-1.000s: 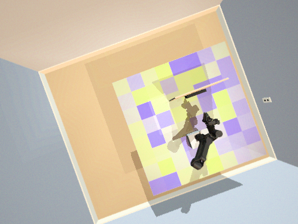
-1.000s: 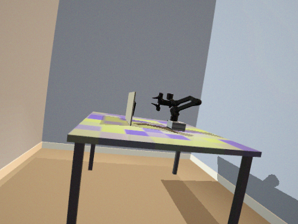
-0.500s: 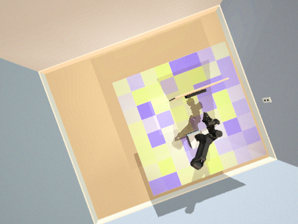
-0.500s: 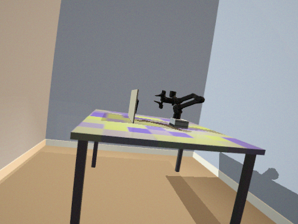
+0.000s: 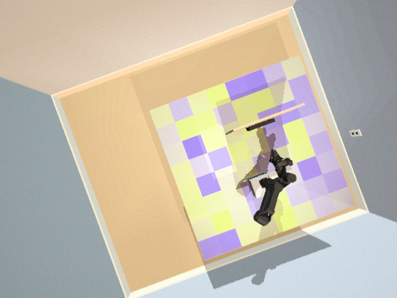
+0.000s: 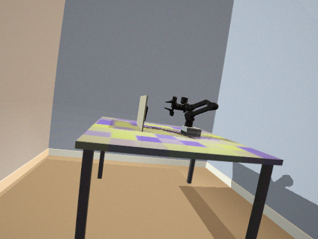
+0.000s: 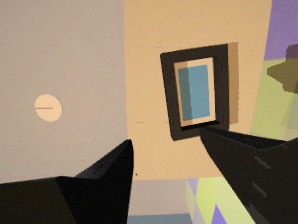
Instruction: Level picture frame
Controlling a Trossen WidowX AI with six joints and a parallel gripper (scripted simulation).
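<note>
My gripper tip is 190 mm short of the picture frame, 90 mm above it and 20 mm to the left of it. The rest, counted from my gripper tip: wall panel 200 mm ahead, 100 mm below, 40 mm to the right.
</note>
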